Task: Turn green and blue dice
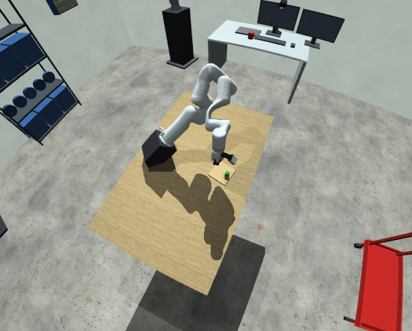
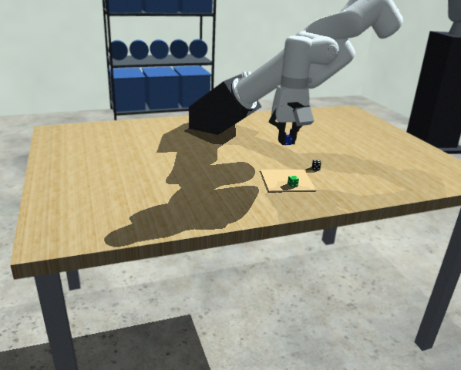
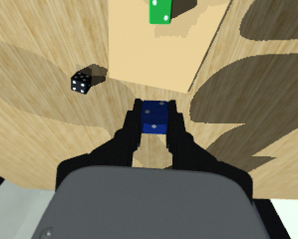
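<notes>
My gripper is now 40 mm short of the tan mat and 120 mm above it. Also, from my hand: black die (40 mm behind, 120 mm to the left, 110 mm below); then blue die (10 mm below); then green die (80 mm ahead, 10 mm to the left, 110 mm below).
</notes>
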